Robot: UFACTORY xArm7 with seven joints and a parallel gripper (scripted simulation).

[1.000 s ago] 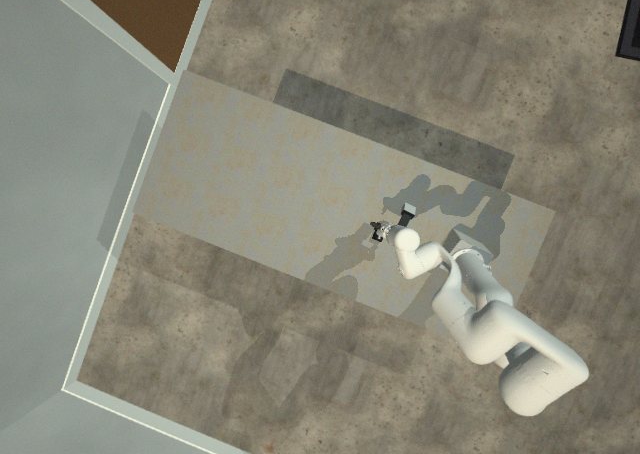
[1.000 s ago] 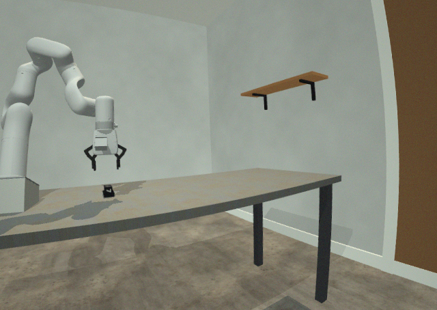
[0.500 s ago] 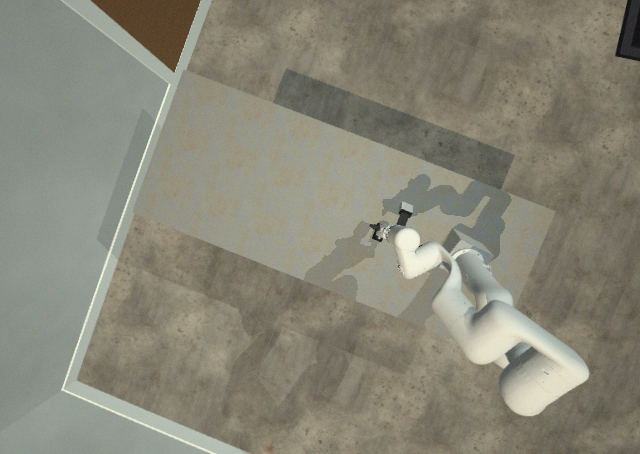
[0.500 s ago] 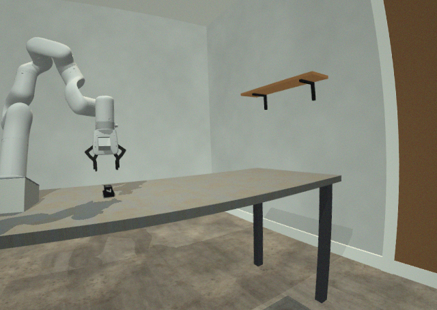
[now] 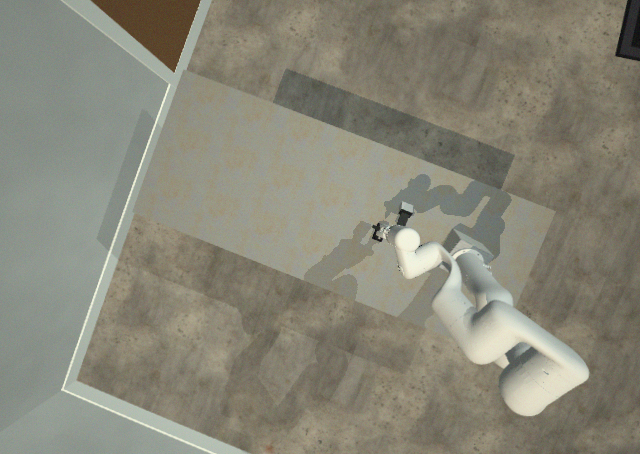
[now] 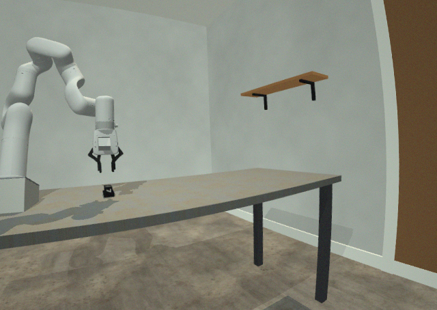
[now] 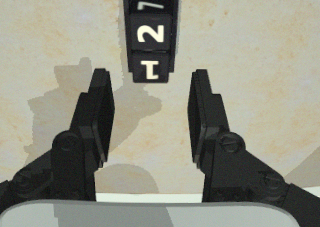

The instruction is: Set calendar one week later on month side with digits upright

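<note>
My gripper is now 110 mm above the black calendar tray and 20 mm to the right of it.
</note>
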